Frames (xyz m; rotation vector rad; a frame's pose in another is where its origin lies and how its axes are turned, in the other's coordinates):
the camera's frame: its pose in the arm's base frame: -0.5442 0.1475 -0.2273 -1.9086 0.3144 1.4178
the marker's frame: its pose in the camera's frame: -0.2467 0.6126 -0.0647 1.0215 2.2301 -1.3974
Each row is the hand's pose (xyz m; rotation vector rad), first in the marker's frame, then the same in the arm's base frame.
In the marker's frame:
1: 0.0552 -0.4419 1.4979 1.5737 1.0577 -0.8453
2: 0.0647 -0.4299 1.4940 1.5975 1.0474 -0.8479
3: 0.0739 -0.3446 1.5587 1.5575 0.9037 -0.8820
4: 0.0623 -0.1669 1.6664 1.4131 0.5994 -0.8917
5: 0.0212 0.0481 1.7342 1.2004 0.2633 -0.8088
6: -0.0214 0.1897 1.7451 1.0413 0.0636 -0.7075
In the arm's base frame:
1: 0.0214 0.1958 0.8421 0.9408 -0.9371 -2.2681
2: 0.0247 0.1811 0.8373 0.9484 -0.9619 -2.2509
3: 0.1261 0.1514 0.8180 0.7785 -1.0296 -2.2665
4: 0.3170 0.1077 0.7475 0.3682 -1.0886 -2.2689
5: 0.4983 0.0601 0.6157 -0.1218 -1.0482 -2.1845
6: 0.5910 0.0323 0.5033 -0.4261 -0.9618 -2.0815

